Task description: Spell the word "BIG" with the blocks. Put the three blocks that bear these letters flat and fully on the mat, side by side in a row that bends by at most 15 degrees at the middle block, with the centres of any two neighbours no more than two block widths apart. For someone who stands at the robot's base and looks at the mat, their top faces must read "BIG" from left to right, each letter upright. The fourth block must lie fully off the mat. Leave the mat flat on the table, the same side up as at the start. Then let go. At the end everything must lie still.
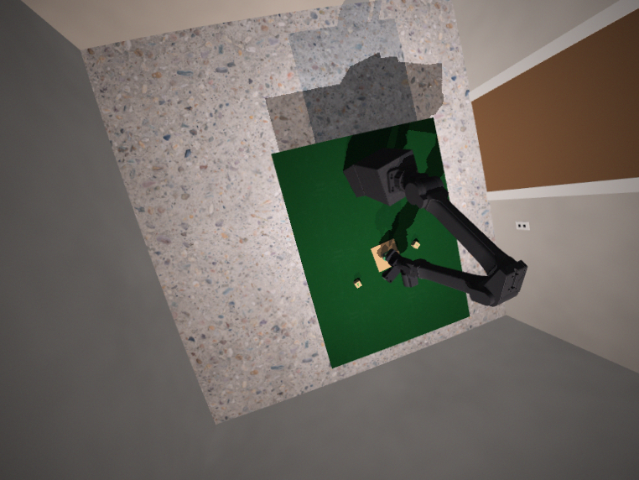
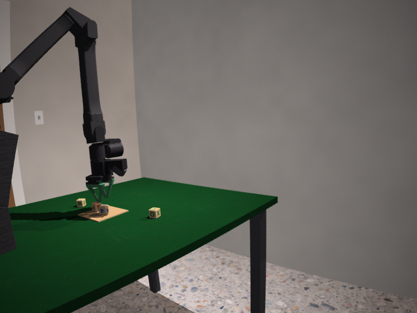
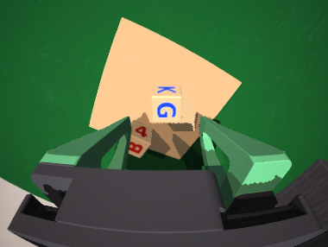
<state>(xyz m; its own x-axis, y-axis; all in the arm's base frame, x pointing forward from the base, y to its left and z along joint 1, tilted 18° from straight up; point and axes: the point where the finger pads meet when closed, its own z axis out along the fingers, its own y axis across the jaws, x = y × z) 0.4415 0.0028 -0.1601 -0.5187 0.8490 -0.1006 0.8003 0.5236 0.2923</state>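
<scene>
My gripper is now 6 cm above the tan mat and 2 cm to the right of it. Round my hand: I block: 19 cm to the left, 5 cm below, 1 cm behind; then B block: 6 cm to the left, 4 cm below.
</scene>
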